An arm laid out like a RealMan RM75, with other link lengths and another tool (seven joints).
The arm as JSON. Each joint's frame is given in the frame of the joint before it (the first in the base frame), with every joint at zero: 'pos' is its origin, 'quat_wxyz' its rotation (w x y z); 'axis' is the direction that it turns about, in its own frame. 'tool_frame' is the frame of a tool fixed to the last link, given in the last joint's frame.
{
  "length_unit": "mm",
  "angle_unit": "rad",
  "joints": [
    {
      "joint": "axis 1",
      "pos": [
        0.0,
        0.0,
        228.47
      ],
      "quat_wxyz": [
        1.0,
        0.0,
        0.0,
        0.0
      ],
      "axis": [
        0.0,
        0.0,
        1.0
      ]
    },
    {
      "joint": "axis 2",
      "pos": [
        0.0,
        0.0,
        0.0
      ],
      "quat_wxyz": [
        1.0,
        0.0,
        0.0,
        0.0
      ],
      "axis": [
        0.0,
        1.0,
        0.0
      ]
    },
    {
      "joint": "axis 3",
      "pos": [
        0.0,
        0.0,
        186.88
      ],
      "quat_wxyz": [
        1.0,
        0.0,
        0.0,
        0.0
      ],
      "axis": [
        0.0,
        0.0,
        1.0
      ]
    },
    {
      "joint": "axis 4",
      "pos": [
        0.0,
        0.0,
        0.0
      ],
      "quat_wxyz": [
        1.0,
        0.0,
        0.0,
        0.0
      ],
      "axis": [
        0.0,
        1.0,
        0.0
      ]
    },
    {
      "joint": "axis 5",
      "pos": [
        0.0,
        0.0,
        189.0
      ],
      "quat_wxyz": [
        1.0,
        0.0,
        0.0,
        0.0
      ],
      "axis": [
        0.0,
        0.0,
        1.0
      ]
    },
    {
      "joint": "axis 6",
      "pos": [
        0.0,
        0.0,
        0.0
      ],
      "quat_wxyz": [
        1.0,
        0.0,
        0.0,
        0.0
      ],
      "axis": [
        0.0,
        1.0,
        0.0
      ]
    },
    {
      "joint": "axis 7",
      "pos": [
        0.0,
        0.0,
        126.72
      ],
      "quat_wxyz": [
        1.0,
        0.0,
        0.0,
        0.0
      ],
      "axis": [
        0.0,
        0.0,
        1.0
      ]
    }
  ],
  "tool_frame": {
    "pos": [
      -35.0,
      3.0,
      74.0
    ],
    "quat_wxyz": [
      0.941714,
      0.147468,
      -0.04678,
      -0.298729
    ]
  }
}
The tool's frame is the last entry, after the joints.
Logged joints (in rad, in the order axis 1, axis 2, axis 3, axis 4, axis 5, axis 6, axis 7), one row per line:
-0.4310 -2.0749 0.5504 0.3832 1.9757 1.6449 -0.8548
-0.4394 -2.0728 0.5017 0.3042 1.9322 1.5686 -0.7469
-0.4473 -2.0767 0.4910 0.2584 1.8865 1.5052 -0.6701
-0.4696 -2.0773 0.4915 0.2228 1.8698 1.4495 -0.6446
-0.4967 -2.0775 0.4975 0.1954 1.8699 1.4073 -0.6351
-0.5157 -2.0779 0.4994 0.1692 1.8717 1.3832 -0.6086
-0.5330 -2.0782 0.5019 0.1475 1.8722 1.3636 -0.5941
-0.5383 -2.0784 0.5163 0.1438 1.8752 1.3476 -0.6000
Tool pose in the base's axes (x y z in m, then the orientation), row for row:
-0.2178 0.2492 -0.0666 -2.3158 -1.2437 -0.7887
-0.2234 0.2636 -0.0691 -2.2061 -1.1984 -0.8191
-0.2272 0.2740 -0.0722 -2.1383 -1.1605 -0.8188
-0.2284 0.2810 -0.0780 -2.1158 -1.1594 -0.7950
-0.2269 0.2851 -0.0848 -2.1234 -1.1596 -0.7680
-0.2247 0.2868 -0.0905 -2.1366 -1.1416 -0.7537
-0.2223 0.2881 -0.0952 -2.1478 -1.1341 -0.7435
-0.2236 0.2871 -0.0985 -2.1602 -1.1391 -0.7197
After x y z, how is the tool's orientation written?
As a rotation vector, in radians.
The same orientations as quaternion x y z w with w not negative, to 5 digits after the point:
-0.82724 -0.44427 -0.28174 0.19729
-0.80933 -0.43965 -0.30050 0.24778
-0.79885 -0.43355 -0.30590 0.28336
-0.79555 -0.43594 -0.29892 0.29616
-0.79876 -0.43621 -0.28890 0.29706
-0.80399 -0.42958 -0.28361 0.29771
-0.80761 -0.42644 -0.27957 0.29624
-0.81113 -0.42772 -0.27024 0.29343

